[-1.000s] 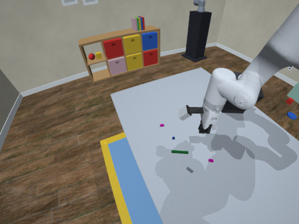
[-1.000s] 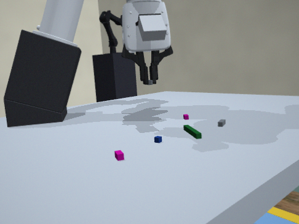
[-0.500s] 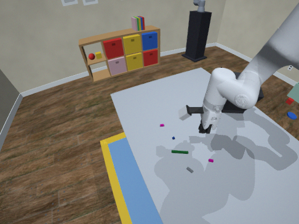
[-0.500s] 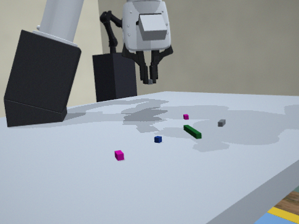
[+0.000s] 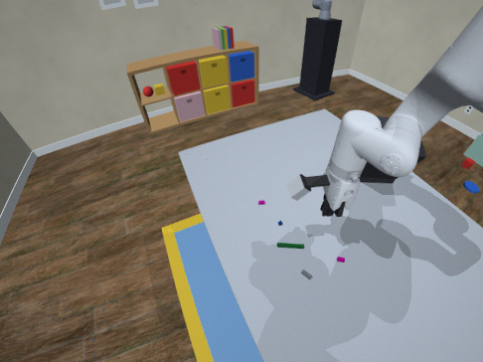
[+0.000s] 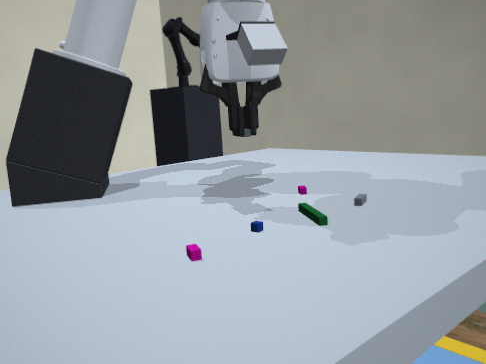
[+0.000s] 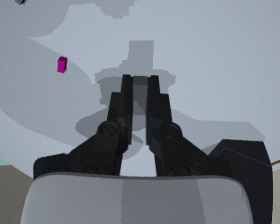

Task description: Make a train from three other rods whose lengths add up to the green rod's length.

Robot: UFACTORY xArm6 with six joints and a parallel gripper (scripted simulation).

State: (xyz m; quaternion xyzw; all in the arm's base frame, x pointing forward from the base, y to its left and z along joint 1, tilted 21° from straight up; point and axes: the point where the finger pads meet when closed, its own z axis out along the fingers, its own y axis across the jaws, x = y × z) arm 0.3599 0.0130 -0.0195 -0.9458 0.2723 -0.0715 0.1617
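My gripper is now 11 cm short of the green rod, 1 cm to the left of it and 12 cm above it. The rest, counted from my hand: blue rod (8 cm ahead, 9 cm to the right, 12 cm below).
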